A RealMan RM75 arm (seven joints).
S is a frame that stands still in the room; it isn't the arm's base.
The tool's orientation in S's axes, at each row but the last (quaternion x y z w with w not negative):
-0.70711, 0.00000, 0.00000, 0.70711
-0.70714, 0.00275, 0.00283, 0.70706
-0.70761, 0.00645, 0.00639, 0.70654
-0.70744, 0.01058, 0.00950, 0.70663
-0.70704, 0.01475, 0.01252, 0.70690
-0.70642, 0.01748, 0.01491, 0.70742
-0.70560, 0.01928, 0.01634, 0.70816
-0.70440, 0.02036, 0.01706, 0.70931
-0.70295, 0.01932, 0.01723, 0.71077
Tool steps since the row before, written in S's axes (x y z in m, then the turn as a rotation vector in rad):
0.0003, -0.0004, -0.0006, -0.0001, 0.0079, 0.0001
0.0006, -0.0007, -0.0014, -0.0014, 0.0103, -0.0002
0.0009, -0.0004, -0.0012, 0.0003, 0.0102, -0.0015
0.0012, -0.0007, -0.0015, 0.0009, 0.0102, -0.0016
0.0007, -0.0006, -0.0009, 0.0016, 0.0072, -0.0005
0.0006, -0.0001, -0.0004, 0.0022, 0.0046, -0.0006
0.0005, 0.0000, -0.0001, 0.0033, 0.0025, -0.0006
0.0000, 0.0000, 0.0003, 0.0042, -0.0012, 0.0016
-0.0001, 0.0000, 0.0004, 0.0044, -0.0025, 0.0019
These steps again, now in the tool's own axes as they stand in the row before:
0.0003, 0.0006, -0.0004, -0.0001, -0.0001, 0.0079
0.0006, 0.0014, -0.0007, -0.0014, 0.0002, 0.0103
0.0009, 0.0012, -0.0004, 0.0003, 0.0015, 0.0102
0.0012, 0.0015, -0.0007, 0.0009, 0.0016, 0.0102
0.0007, 0.0009, -0.0006, 0.0016, 0.0004, 0.0072
0.0006, 0.0004, -0.0001, 0.0022, 0.0005, 0.0046
0.0005, 0.0001, 0.0000, 0.0033, 0.0004, 0.0025
0.0000, -0.0003, 0.0000, 0.0041, -0.0018, -0.0012
-0.0001, -0.0004, 0.0000, 0.0043, -0.0022, -0.0025

